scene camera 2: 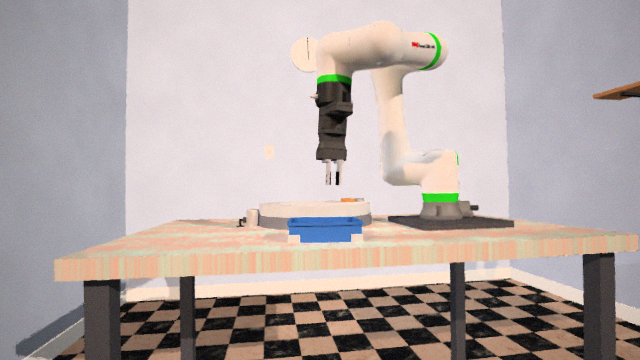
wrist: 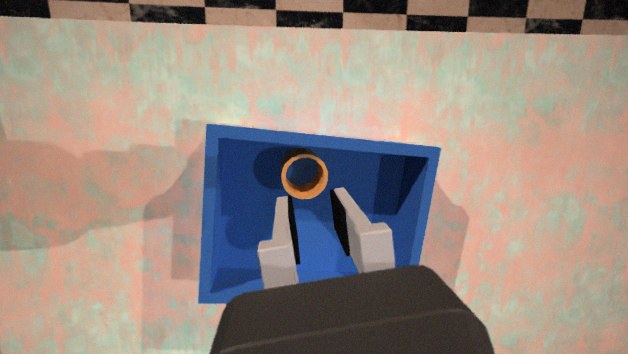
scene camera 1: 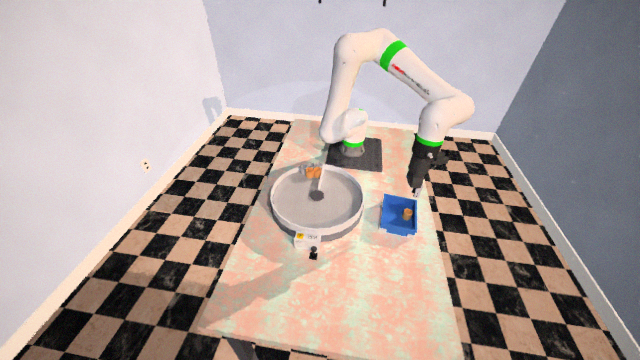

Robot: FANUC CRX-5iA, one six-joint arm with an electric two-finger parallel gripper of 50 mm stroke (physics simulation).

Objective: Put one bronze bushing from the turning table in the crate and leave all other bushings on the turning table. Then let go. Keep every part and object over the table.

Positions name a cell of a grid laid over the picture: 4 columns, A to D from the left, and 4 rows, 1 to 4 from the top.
Labels:
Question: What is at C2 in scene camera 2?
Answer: My gripper.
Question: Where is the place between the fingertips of my gripper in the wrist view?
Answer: B3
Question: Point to a blue crate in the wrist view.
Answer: At C3

